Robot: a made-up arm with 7 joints.
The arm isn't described. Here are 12 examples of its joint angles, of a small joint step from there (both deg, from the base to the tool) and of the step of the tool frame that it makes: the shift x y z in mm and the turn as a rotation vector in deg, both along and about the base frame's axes.
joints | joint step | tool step
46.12 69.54 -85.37 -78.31 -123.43 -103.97 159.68 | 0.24 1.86 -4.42 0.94 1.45 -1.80 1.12 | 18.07 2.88 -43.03 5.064 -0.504 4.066
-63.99 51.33 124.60 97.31 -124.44 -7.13 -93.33 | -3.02 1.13 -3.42 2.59 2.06 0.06 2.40 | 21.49 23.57 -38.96 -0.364 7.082 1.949
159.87 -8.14 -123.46 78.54 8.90 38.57 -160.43 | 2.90 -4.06 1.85 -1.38 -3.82 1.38 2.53 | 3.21 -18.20 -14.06 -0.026 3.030 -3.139
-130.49 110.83 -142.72 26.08 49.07 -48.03 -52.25 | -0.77 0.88 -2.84 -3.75 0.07 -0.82 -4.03 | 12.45 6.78 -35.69 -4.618 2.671 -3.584
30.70 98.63 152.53 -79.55 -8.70 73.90 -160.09 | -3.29 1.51 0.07 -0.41 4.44 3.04 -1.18 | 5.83 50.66 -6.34 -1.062 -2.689 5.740
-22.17 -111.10 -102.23 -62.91 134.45 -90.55 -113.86 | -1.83 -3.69 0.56 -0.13 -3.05 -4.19 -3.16 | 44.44 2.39 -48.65 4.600 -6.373 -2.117
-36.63 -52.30 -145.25 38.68 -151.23 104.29 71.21 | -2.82 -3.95 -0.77 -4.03 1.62 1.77 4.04 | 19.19 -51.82 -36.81 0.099 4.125 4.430
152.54 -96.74 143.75 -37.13 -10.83 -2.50 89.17 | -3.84 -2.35 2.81 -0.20 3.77 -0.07 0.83 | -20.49 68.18 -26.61 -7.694 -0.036 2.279
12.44 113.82 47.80 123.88 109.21 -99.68 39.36 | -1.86 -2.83 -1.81 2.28 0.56 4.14 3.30 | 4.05 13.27 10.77 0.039 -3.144 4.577
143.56 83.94 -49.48 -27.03 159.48 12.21 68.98 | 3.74 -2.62 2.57 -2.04 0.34 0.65 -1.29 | -2.31 75.36 59.93 -1.456 4.824 -5.689
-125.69 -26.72 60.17 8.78 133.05 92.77 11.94 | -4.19 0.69 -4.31 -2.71 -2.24 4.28 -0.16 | 28.16 35.84 -10.28 7.424 -1.150 8.304
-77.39 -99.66 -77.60 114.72 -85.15 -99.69 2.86 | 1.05 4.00 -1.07 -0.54 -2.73 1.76 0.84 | -8.40 26.14 19.78 -7.461 0.235 -0.950
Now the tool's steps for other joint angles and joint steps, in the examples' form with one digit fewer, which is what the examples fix.
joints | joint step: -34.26 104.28 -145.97 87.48 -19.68 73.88 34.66 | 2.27 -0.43 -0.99 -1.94 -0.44 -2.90 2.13
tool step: 31.1 2.2 14.2 -1.23 3.85 -5.81
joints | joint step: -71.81 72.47 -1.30 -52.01 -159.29 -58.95 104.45 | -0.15 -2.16 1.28 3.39 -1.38 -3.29 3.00
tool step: -6.9 5.3 3.9 -5.73 -0.77 0.21
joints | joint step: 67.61 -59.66 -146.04 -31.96 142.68 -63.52 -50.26 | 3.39 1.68 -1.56 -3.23 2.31 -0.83 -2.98
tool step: 46.2 -12.5 35.1 2.64 3.11 -3.47
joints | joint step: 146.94 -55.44 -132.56 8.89 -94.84 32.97 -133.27 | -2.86 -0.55 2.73 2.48 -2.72 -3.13 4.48
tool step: -3.4 23.2 -11.1 -1.04 -2.50 -1.63
